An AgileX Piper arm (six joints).
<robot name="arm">
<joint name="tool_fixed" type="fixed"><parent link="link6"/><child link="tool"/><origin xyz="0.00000 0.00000 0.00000" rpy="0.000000 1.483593 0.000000"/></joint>
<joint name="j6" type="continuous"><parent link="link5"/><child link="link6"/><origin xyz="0.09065 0.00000 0.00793" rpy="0.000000 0.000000 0.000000"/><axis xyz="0.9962 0 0.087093"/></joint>
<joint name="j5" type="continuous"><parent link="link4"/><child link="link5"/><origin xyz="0.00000 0.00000 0.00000" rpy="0.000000 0.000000 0.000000"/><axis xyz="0 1 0"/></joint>
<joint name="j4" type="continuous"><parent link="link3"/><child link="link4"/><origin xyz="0.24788 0.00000 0.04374" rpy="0.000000 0.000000 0.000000"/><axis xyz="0.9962 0 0.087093"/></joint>
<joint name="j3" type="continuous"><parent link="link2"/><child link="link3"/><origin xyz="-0.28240 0.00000 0.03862" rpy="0.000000 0.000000 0.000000"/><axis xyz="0 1 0"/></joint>
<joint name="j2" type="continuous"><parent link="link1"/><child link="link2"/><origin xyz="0.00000 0.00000 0.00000" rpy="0.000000 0.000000 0.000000"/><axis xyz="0 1 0"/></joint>
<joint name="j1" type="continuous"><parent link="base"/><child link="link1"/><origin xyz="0.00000 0.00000 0.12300" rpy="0.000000 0.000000 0.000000"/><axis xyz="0 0 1"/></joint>
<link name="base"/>
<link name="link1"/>
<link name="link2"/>
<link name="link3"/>
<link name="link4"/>
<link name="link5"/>
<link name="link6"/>
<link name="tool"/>
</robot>
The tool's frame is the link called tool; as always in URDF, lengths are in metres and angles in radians. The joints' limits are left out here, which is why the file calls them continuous.
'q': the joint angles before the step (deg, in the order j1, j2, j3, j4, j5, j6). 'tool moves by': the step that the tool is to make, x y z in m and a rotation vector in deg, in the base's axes. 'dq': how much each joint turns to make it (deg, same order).
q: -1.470, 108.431, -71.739, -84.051, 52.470, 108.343
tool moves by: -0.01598, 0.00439, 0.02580, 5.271, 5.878, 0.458
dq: 0.000, -5.193, -1.273, 14.176, 0.041, -16.143
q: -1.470, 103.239, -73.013, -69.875, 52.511, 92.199
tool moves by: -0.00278, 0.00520, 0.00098, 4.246, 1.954, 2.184
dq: 0.001, -1.172, -0.074, 6.508, -2.115, -5.776
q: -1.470, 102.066, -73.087, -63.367, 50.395, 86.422
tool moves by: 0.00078, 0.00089, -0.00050, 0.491, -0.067, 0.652
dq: -0.001, 0.000, 0.001, 0.445, -0.736, -0.405
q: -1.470, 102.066, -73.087, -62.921, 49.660, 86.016
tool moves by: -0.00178, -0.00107, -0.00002, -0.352, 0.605, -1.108
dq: 0.000, 0.001, 0.000, 0.115, 1.305, 0.000
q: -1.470, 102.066, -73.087, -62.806, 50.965, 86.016
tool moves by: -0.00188, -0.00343, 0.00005, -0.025, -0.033, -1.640
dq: -0.403, 0.000, -0.001, 0.042, 0.998, 0.704
